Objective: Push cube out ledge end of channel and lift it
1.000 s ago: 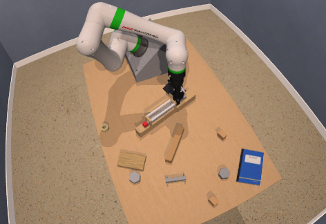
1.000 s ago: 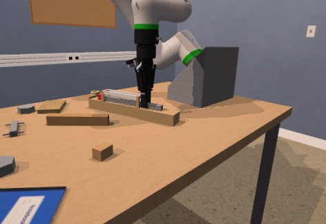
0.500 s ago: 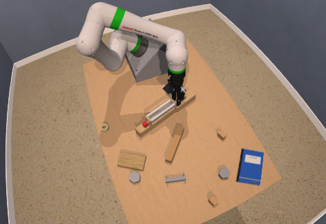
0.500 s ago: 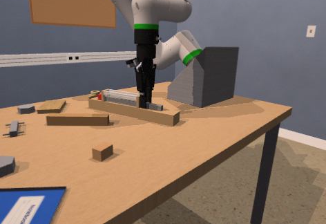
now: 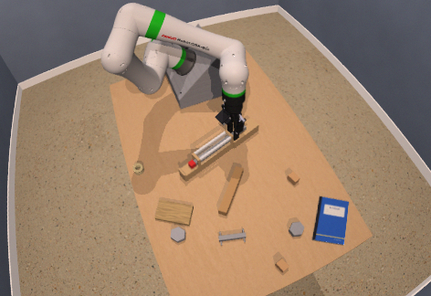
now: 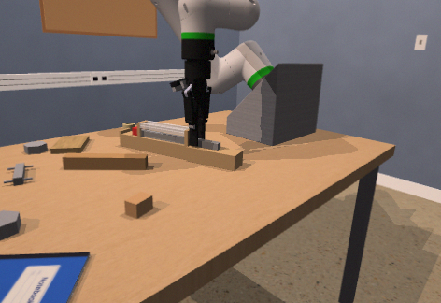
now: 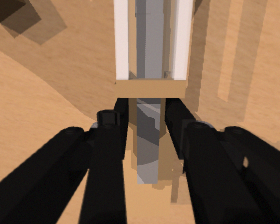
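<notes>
Right now the grey rod is 30 mm below my hand. The rest, counted from my hand: channel (110 mm to the right, 40 mm ahead, 30 mm below); then red cube (220 mm to the right, 80 mm ahead, 30 mm below); then long wooden block (240 mm ahead, 100 mm to the right, 60 mm below).
</notes>
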